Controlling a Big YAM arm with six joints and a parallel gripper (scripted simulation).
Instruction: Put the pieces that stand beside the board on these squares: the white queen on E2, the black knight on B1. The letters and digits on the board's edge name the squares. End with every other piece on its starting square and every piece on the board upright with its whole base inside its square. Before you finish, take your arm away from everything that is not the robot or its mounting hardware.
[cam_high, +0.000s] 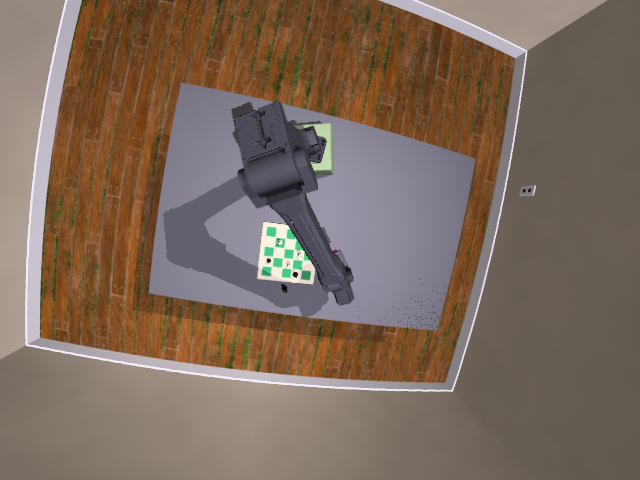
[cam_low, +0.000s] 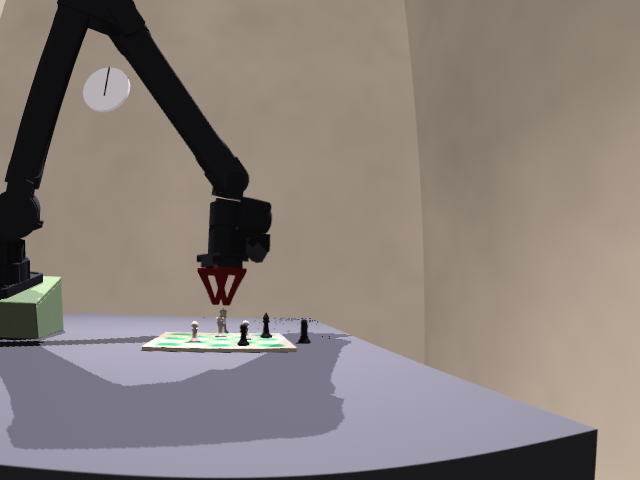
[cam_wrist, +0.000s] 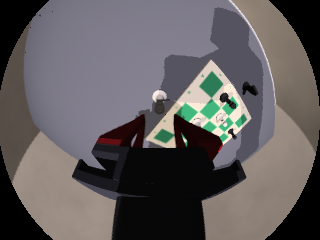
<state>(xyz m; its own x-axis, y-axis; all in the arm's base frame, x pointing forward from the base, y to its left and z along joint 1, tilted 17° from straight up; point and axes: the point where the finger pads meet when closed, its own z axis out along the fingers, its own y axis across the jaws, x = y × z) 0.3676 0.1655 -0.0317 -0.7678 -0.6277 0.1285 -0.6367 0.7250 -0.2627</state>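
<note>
Right now the green-and-cream chessboard is 14 cm to the right of my hand, 6 cm below it and 2 cm ahead of it.
</note>
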